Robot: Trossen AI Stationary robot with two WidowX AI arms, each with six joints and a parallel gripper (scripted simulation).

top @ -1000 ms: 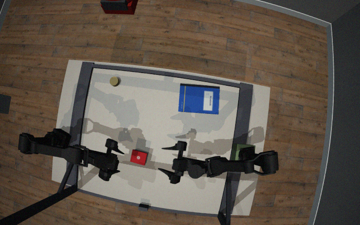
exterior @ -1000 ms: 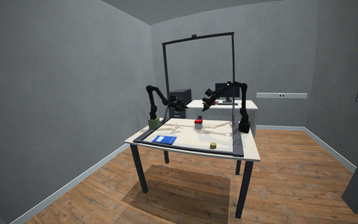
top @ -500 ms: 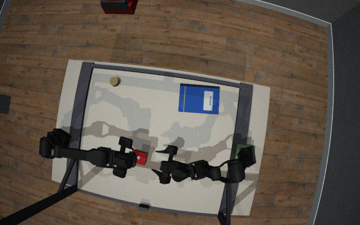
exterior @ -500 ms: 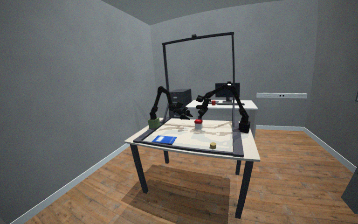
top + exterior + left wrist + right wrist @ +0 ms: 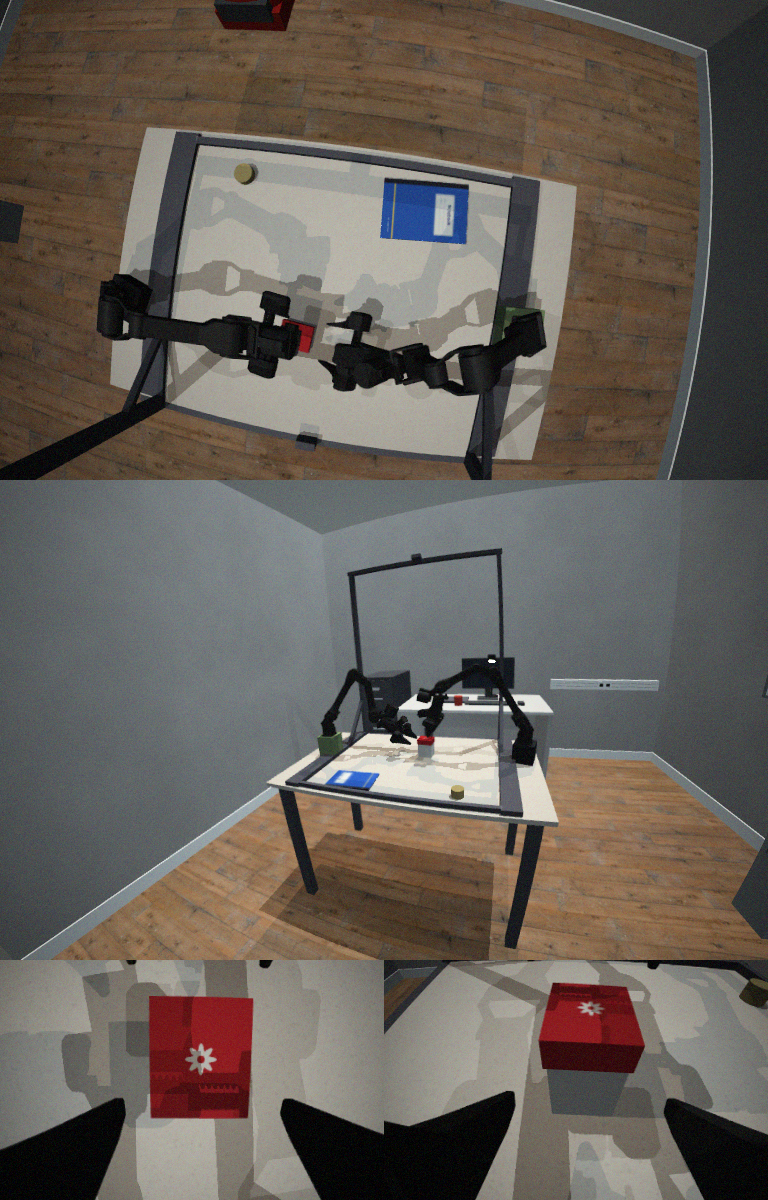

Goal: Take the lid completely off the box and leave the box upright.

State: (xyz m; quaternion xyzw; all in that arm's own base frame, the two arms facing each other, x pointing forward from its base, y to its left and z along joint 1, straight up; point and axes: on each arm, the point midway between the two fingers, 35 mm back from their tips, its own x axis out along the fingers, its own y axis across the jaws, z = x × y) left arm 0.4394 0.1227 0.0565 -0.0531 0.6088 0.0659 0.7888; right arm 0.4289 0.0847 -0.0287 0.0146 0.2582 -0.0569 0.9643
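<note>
My left gripper is now 7 cm above the red lid, 3 cm to the left of it and 1 cm past it. Also, from my left hand: grey box (10 cm below, 3 cm to the right, 1 cm behind).
The red lid lies 20 mm ahead of my right hand, 90 mm to the left of it and 10 mm below it. The rest, counted from my right hand: grey box 20 mm ahead, 90 mm to the left, 40 mm below.
</note>
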